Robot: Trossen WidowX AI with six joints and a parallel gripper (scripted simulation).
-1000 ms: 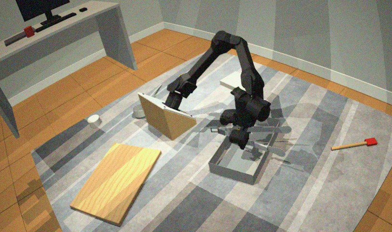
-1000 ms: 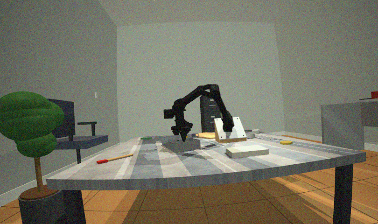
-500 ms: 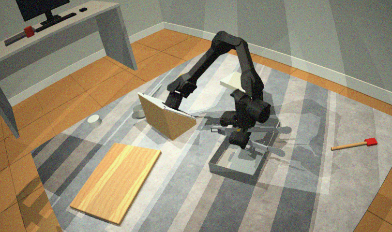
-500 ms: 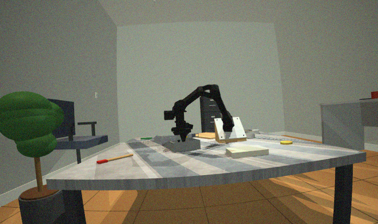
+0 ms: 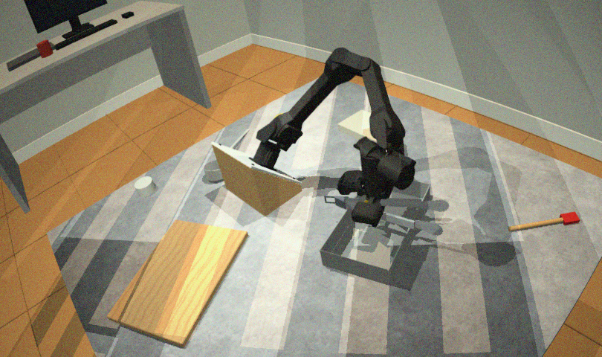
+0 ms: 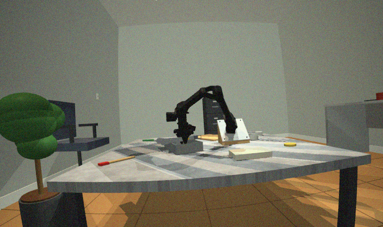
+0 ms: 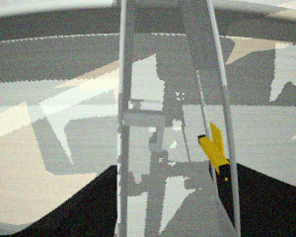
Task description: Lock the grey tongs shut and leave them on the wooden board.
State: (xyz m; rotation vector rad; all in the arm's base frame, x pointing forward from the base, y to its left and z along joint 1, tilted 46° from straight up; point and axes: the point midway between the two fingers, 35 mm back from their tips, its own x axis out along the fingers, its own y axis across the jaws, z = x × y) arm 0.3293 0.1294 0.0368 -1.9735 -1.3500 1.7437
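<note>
Right now the grey roasting tin is 1 cm to the right of my gripper tip and 1 cm ahead of it. Also, from my gripper tip: red-headed hammer: 33 cm ahead, 32 cm to the left, 2 cm below; cream block: 34 cm behind, 29 cm to the left, 2 cm below; yellow lock piece: 4 cm above, 3 cm behind.
</note>
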